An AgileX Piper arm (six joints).
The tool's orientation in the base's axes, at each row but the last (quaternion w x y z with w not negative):
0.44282 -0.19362 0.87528 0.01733
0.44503 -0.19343 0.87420 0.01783
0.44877 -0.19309 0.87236 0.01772
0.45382 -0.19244 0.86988 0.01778
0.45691 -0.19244 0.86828 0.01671
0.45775 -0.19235 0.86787 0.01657
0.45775 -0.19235 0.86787 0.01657
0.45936 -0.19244 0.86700 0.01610
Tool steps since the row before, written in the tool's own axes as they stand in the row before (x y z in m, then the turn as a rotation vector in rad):
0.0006 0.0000 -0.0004 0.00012 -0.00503 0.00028
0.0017 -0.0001 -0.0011 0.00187 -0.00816 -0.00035
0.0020 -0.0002 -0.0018 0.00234 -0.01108 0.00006
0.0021 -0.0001 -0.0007 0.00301 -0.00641 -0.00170
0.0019 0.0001 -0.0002 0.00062 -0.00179 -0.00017
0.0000 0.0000 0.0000 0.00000 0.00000 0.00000
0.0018 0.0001 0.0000 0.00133 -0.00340 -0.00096
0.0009 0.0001 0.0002 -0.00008 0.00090 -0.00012
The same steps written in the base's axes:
-0.0006 -0.0003 -0.0002 0.00193 -0.00463 0.00045
-0.0017 -0.0009 -0.0007 0.00163 -0.00822 -0.00011
-0.0024 -0.0012 -0.0005 0.00273 -0.01099 -0.00031
-0.0016 -0.0009 -0.0012 -0.00063 -0.00724 -0.00048
-0.0012 -0.0006 -0.0014 0.00018 -0.00189 -0.00013
0.0000 0.0000 0.0000 0.00000 0.00000 0.00000
-0.0009 -0.0005 -0.0015 -0.00024 -0.00377 -0.00001
-0.0003 -0.0002 -0.0009 -0.00037 0.00083 0.00000

